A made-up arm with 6 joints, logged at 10 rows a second.
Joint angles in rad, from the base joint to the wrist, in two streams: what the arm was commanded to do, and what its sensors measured. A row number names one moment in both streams.
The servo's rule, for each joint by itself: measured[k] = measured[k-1] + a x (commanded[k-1-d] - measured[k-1]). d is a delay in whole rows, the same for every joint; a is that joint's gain. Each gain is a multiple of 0.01, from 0.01 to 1. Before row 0 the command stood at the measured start. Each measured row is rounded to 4 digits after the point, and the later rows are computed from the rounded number. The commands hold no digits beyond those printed.
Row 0, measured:
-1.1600, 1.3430, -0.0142, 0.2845, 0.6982, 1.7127
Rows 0 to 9, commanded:
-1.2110, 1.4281, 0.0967, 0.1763, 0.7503, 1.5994
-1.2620, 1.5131, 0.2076, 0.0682, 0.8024, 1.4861
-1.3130, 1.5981, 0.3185, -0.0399, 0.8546, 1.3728
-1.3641, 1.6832, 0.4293, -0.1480, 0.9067, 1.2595
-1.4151, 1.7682, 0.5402, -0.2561, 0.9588, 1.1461
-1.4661, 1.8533, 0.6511, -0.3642, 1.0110, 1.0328
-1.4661, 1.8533, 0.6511, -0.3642, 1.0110, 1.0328
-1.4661, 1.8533, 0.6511, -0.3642, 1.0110, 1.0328
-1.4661, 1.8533, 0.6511, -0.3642, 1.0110, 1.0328
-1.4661, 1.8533, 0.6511, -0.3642, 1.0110, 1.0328
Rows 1 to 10, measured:
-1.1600, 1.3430, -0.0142, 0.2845, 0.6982, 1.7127
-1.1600, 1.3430, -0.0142, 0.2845, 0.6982, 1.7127
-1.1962, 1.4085, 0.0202, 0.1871, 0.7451, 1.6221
-1.2429, 1.4890, 0.0783, 0.0801, 0.7967, 1.5133
-1.2927, 1.5730, 0.1528, -0.0279, 0.8488, 1.4009
-1.3434, 1.6579, 0.2385, -0.1360, 0.9009, 1.2878
-1.3943, 1.7428, 0.3320, -0.2441, 0.9530, 1.1744
-1.4453, 1.8279, 0.4309, -0.3522, 1.0052, 1.0611
-1.4601, 1.8475, 0.4992, -0.3630, 1.0104, 1.0385
-1.4644, 1.8520, 0.5463, -0.3641, 1.0109, 1.0339
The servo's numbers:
d 2
a 0.71 0.77 0.31 0.90 0.90 0.80

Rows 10 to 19, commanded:
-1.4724, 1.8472, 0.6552, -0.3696, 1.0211, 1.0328
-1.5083, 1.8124, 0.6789, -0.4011, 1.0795, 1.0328
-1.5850, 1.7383, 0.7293, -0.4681, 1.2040, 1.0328
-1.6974, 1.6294, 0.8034, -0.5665, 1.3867, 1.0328
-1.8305, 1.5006, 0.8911, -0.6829, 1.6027, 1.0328
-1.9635, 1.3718, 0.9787, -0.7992, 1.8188, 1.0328
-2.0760, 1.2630, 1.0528, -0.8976, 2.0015, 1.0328
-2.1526, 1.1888, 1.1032, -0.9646, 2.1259, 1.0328
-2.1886, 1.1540, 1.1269, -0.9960, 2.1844, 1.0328
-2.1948, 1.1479, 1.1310, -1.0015, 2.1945, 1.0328
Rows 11 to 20, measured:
-1.4656, 1.8530, 0.5788, -0.3642, 1.0110, 1.0330
-1.4660, 1.8532, 0.6012, -0.3642, 1.0110, 1.0328
-1.4705, 1.8486, 0.6179, -0.3691, 1.0201, 1.0328
-1.4973, 1.8207, 0.6368, -0.3979, 1.0736, 1.0328
-1.5596, 1.7573, 0.6655, -0.4611, 1.1910, 1.0328
-1.6574, 1.6588, 0.7082, -0.5560, 1.3671, 1.0328
-1.7803, 1.5370, 0.7649, -0.6702, 1.5791, 1.0328
-1.9104, 1.4098, 0.8312, -0.7863, 1.7948, 1.0328
-2.0280, 1.2968, 0.8999, -0.8865, 1.9808, 1.0328
-2.1165, 1.2136, 0.9629, -0.9568, 2.1114, 1.0328

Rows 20 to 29, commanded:
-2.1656, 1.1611, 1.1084, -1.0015, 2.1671, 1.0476
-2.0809, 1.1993, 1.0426, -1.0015, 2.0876, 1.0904
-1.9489, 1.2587, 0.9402, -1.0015, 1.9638, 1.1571
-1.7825, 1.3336, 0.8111, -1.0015, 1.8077, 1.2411
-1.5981, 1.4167, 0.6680, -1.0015, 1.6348, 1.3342
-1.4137, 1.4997, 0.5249, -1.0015, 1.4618, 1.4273
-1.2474, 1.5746, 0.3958, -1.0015, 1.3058, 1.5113
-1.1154, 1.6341, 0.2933, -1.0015, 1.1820, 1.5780
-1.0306, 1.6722, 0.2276, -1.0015, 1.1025, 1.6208
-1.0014, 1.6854, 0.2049, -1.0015, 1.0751, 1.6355
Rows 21 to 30, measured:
-2.1677, 1.1677, 1.0137, -0.9921, 2.1771, 1.0328
-2.1869, 1.1525, 1.0501, -1.0006, 2.1928, 1.0328
-2.1718, 1.1591, 1.0682, -1.0014, 2.1697, 1.0446
-2.1073, 1.1901, 1.0603, -1.0015, 2.0958, 1.0812
-1.9948, 1.2429, 1.0231, -1.0015, 1.9770, 1.1419
-1.8441, 1.3127, 0.9574, -1.0015, 1.8246, 1.2213
-1.6694, 1.3928, 0.8677, -1.0015, 1.6538, 1.3116
-1.4879, 1.4751, 0.7614, -1.0015, 1.4810, 1.4042
-1.3171, 1.5517, 0.6481, -1.0015, 1.3233, 1.4899
-1.1739, 1.6151, 0.5381, -1.0015, 1.1961, 1.5604

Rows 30 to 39, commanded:
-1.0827, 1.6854, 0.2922, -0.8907, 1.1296, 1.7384
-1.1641, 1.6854, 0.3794, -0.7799, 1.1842, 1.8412
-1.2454, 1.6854, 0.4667, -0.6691, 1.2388, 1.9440
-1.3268, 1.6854, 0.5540, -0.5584, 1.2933, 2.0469
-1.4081, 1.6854, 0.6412, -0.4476, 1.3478, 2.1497
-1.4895, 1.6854, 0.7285, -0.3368, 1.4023, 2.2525
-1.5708, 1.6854, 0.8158, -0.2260, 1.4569, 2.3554
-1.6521, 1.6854, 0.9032, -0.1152, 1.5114, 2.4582
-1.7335, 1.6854, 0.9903, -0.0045, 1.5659, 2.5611
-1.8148, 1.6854, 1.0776, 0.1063, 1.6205, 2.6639
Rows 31 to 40, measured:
-1.0722, 1.6591, 0.4418, -1.0015, 1.1119, 1.6087
-1.0219, 1.6794, 0.3684, -1.0015, 1.0788, 1.6301
-1.0651, 1.6840, 0.3448, -0.9018, 1.1245, 1.7167
-1.1354, 1.6851, 0.3555, -0.7921, 1.1782, 1.8163
-1.2135, 1.6853, 0.3900, -0.6814, 1.2327, 1.9185
-1.2939, 1.6854, 0.4408, -0.5707, 1.2872, 2.0212
-1.3750, 1.6854, 0.5029, -0.4599, 1.3417, 2.1240
-1.4563, 1.6854, 0.5728, -0.3491, 1.3962, 2.2268
-1.5376, 1.6854, 0.6481, -0.2383, 1.4508, 2.3297
-1.6189, 1.6854, 0.7272, -0.1275, 1.5053, 2.4325

